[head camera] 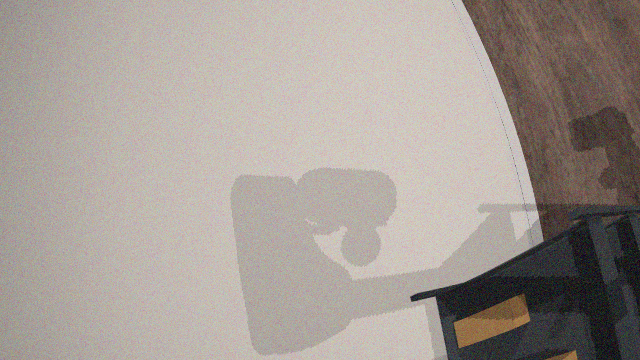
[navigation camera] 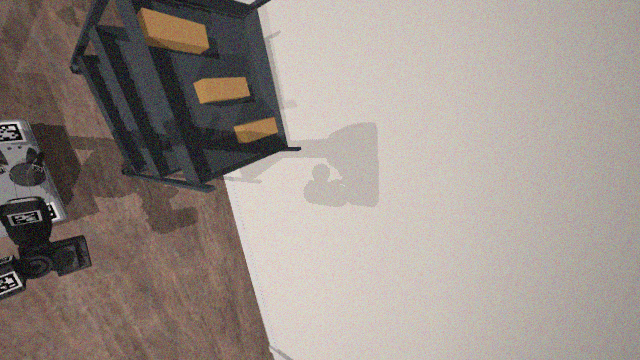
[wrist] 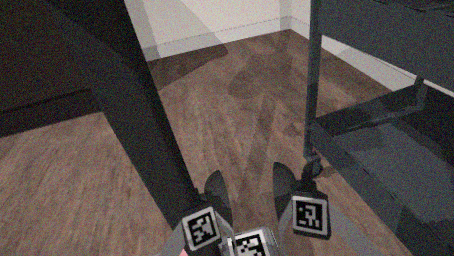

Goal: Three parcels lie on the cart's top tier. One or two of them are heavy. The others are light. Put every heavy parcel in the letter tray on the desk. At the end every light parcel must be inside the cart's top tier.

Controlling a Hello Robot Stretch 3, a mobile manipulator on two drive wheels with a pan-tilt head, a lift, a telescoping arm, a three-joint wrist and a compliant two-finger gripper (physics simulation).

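Places are measured from the robot's base along level axes (x left, y back, z up), in centimetres.
Pixels of known places: gripper, fingertip midpoint: [navigation camera: 14, 149] [wrist: 249, 185]; robot's base at its link origin: [navigation camera: 28, 172].
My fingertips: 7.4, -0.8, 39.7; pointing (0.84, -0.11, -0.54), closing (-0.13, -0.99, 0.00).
Observation:
Ahead of a thing's pixels: the offset from my fingertips to its middle, as dx, dy, dz. Level surfaces: height alone.
The dark grey cart [head camera: 555, 287] [navigation camera: 172, 95] [wrist: 312, 75] stands by the white wall. In the navigation camera, three orange-brown box-shaped parcels lie apart on its top tier: one parcel @(+21.1, -29.7, +29.2) [navigation camera: 175, 32] at the upper end, one parcel @(+9.3, -39.8, +29.2) [navigation camera: 222, 90] in the middle and one parcel @(-2.5, -49.1, +29.2) [navigation camera: 256, 130] at the lower end. The head camera shows one parcel [head camera: 492, 320] and part of another parcel [head camera: 565, 356]. Their weights cannot be told by look. My gripper [wrist: 249, 185] is open and empty, low beside the cart, with its right finger near a cart caster. The letter tray and desk surface do not show.
A dark cabinet [wrist: 35, 65] stands at the left of the wrist view, behind a dark diagonal robot part [wrist: 140, 110]. The cart's lower tiers and post are close on the right. Wood floor @(dz -39.6) [wrist: 220, 115] runs between them to the white wall [navigation camera: 450, 200].

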